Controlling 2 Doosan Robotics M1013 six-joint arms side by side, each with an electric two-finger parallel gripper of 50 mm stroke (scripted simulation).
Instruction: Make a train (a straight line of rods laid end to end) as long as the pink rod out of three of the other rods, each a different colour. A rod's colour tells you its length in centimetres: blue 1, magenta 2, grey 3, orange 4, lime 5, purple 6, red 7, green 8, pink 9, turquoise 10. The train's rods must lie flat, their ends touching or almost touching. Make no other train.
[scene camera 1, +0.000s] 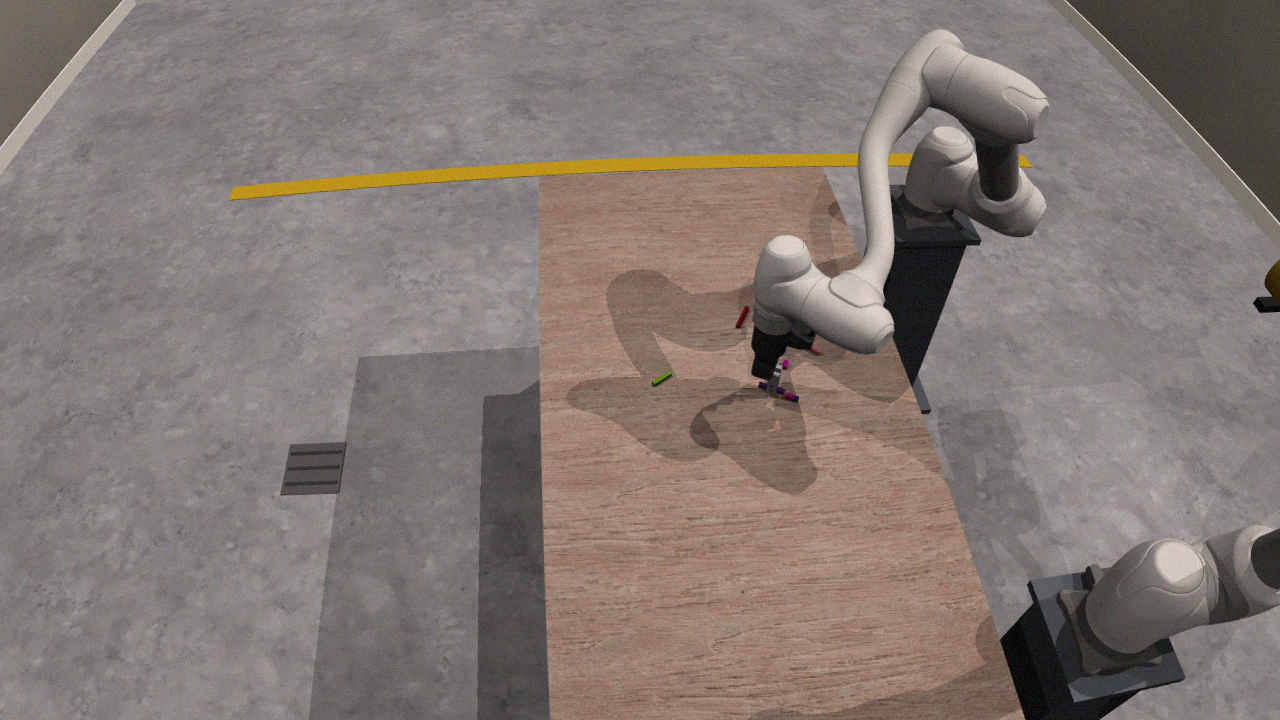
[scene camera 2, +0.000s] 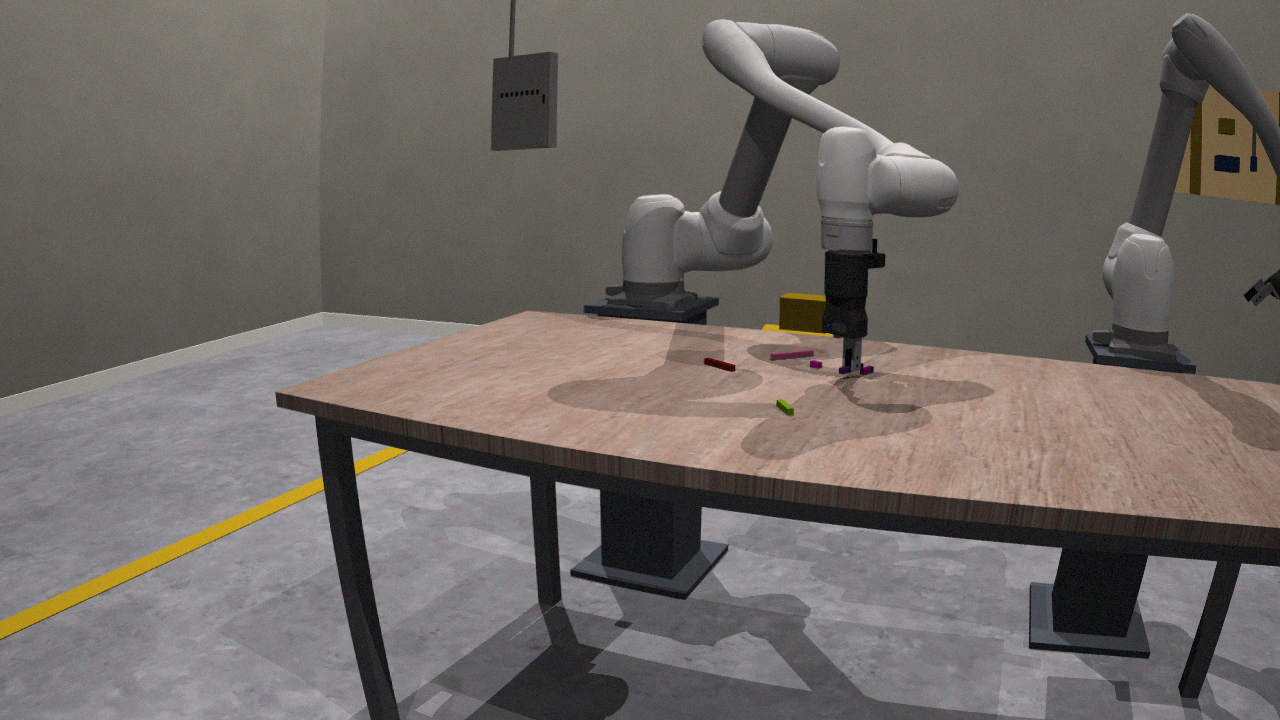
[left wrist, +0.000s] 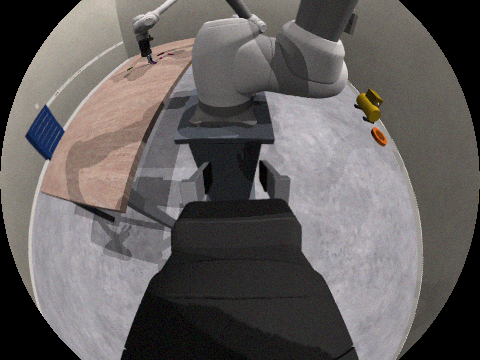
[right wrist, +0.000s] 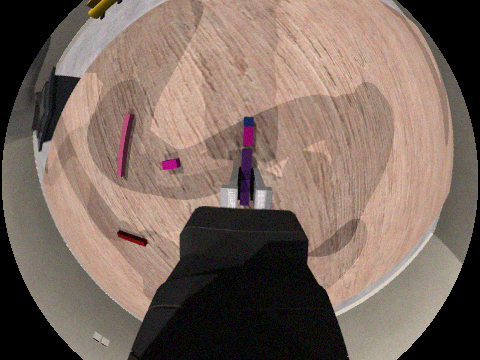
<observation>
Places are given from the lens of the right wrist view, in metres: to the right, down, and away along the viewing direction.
my right gripper (right wrist: 245, 177): 0.01, 0.00, 0.17
arm pedestal (right wrist: 64, 85): -0.73, -0.39, 0.19
</observation>
